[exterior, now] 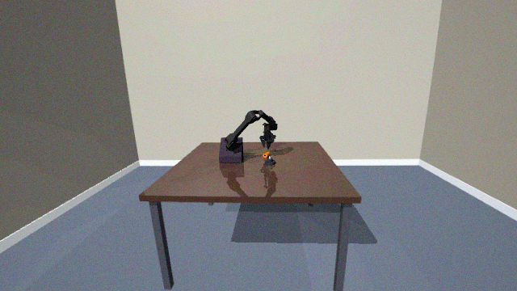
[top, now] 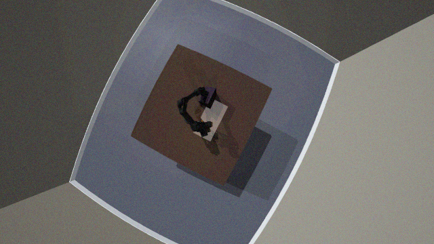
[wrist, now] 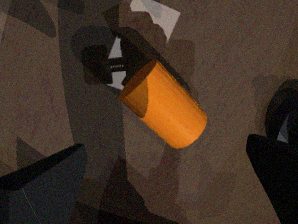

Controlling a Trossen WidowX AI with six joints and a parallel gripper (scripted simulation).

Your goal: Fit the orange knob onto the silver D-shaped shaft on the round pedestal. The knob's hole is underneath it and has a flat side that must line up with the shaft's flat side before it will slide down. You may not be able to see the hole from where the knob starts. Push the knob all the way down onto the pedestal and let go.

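Right now my gripper tip is 6 cm above the orange knob, 1 cm to the right of it and 1 cm short of it. The rest, counted from my gripper tip: dark round pedestal (18 cm to the right, 5 cm below, 4 cm ahead).
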